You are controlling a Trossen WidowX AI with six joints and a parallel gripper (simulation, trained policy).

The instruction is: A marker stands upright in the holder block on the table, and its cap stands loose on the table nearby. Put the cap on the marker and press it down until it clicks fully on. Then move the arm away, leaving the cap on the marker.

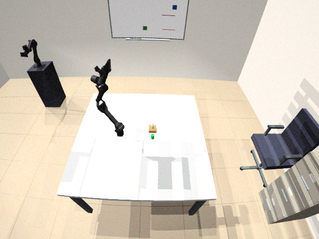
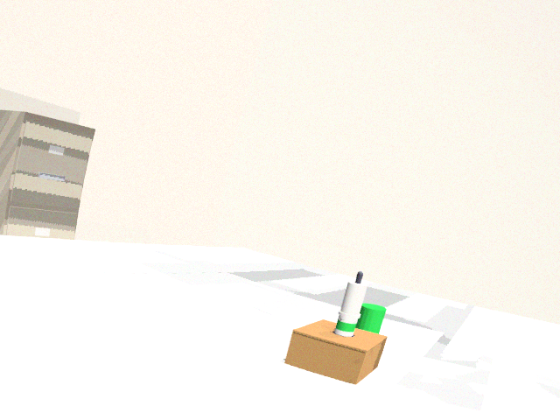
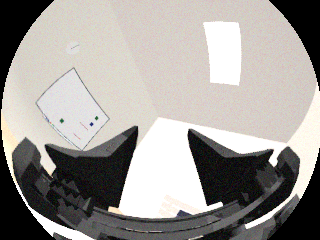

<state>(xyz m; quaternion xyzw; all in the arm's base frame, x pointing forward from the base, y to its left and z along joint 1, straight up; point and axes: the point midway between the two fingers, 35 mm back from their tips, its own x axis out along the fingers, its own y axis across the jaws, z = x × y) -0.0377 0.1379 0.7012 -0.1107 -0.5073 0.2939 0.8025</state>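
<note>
The green cap lies 35 cm ahead of my gripper tip, 20 cm to the right of it and 70 cm below it. The rest, counted from my gripper tip: white marker: 35 cm ahead, 10 cm to the right, 65 cm below; orange holder block: 35 cm ahead, 10 cm to the right, 71 cm below.
</note>
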